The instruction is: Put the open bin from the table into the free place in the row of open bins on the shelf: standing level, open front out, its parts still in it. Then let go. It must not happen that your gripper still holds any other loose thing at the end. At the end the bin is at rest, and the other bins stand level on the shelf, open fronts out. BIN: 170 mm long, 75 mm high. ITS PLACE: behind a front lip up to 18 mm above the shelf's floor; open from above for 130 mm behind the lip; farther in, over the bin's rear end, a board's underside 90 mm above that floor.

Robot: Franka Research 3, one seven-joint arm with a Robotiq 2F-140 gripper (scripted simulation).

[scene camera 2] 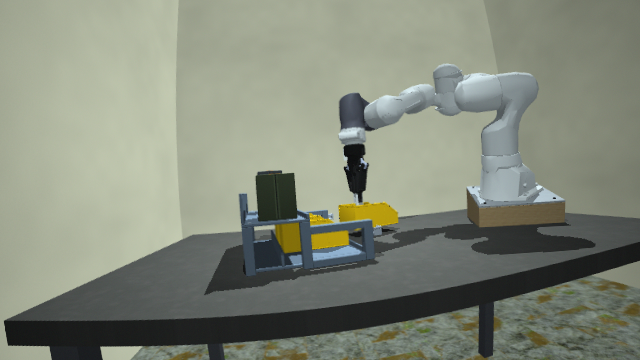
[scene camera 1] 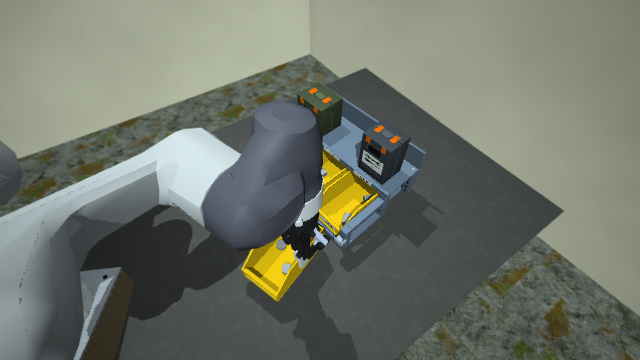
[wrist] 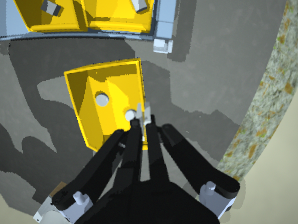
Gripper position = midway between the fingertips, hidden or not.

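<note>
There is a dark grey box (scene camera 1: 383, 147), and there is a green box (scene camera 2: 276, 195). The wrist view is missing them: the dark grey box is out of frame in the wrist view, and the green box is out of frame in the wrist view as well. My gripper, though, I can see at (scene camera 1: 302, 261), again at (scene camera 2: 359, 212), and also at (wrist: 144, 110).
</note>
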